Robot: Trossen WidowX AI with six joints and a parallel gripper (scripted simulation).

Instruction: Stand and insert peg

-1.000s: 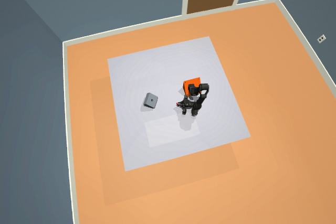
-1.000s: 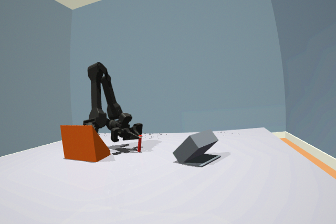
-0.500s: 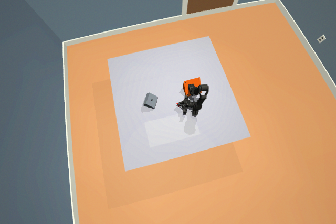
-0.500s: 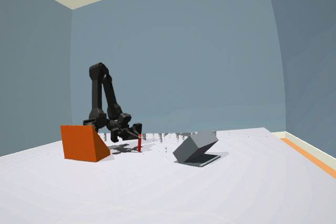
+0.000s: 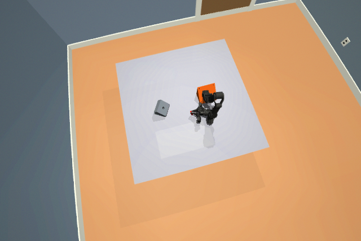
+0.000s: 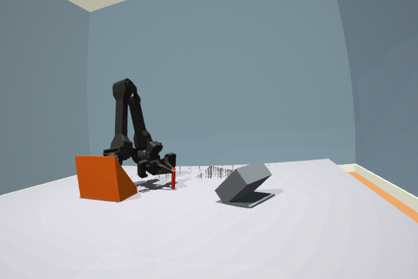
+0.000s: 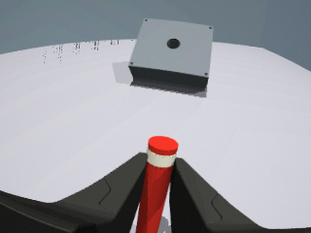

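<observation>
The red peg is 10 mm below my gripper tip. The rest, counted from my gripper tip: grey sloped panel: 270 mm ahead, 90 mm to the right, 20 mm below.
</observation>
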